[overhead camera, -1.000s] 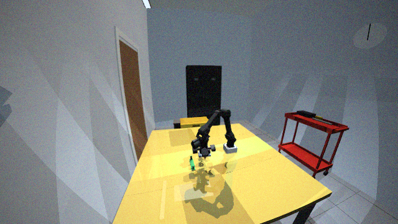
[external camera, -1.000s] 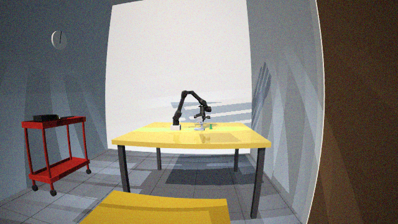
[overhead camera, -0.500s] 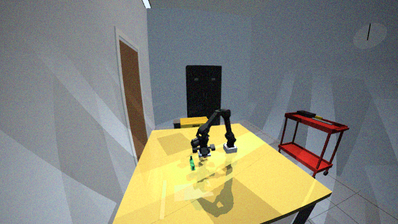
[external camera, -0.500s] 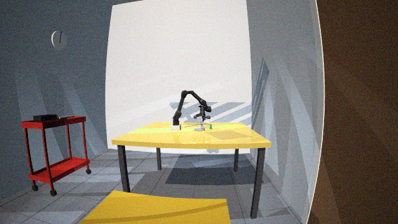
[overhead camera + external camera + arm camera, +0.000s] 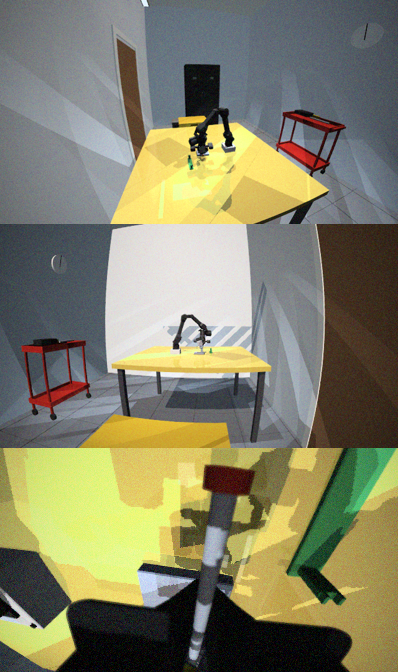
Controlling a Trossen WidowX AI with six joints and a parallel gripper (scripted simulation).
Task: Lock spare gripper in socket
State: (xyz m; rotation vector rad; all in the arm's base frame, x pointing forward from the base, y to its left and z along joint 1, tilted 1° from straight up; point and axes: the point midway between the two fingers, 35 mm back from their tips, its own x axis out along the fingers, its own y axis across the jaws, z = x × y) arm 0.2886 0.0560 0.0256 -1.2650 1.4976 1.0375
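My gripper tip is now 2 cm past the mount and 6 cm to the left of it. The rest, counted from my gripper tip: green bracket (11 cm ahead, 5 cm to the left, 2 cm below); spare gripper (2 cm behind, 6 cm to the right, 8 cm above).
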